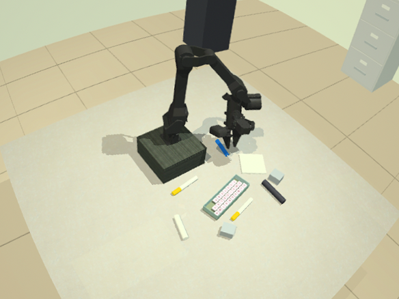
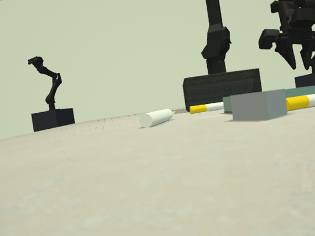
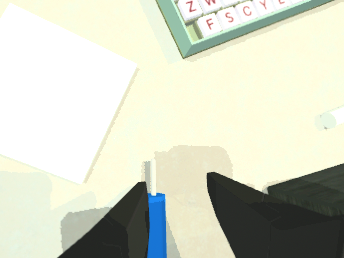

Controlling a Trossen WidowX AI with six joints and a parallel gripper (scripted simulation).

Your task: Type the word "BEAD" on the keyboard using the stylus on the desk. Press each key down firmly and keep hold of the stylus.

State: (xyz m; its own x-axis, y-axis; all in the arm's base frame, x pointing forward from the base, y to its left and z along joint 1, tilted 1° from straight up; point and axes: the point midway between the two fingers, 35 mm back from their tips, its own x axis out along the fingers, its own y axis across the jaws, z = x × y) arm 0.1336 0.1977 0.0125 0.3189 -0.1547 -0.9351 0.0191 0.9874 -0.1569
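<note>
The blue stylus is 3 cm behind my gripper tip, 1 cm to the left of it and 6 cm below it. The rest, counted from my gripper tip: white cylinder (18 cm ahead, 34 cm to the right, 6 cm below); then dark cylinder (23 cm ahead, 5 cm to the left, 6 cm below); then paper sheet (7 cm ahead, 7 cm to the left, 7 cm below).
</note>
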